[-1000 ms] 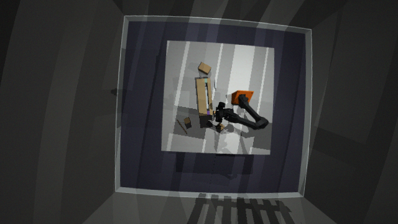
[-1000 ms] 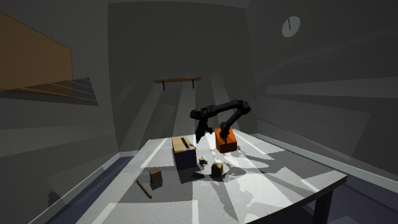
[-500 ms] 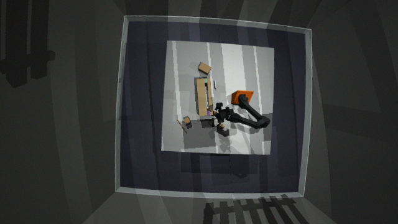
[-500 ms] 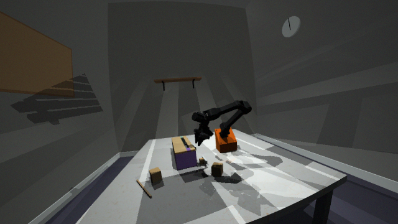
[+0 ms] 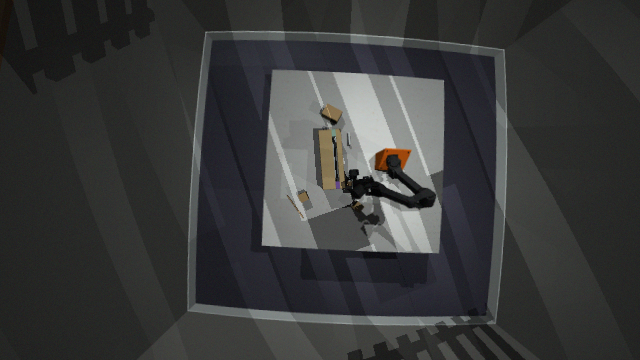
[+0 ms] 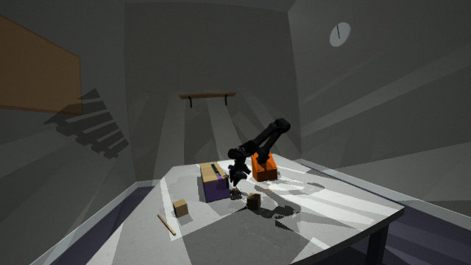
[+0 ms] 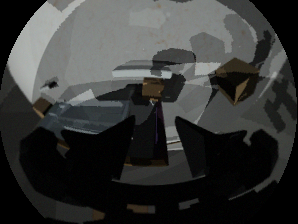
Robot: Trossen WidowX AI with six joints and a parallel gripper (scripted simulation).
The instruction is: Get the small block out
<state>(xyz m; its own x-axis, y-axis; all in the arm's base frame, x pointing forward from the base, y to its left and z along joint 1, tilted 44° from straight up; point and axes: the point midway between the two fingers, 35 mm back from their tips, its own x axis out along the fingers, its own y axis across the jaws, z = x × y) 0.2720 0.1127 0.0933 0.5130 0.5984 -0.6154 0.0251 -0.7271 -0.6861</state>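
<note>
Right now the tan block is 20 mm behind my gripper tip and 50 mm below it. From my gripper tip the other things lie so: thin wooden stick (370 mm ahead, 130 mm to the left, 70 mm below); then box (60 mm ahead, 170 mm to the right, 10 mm below).
</note>
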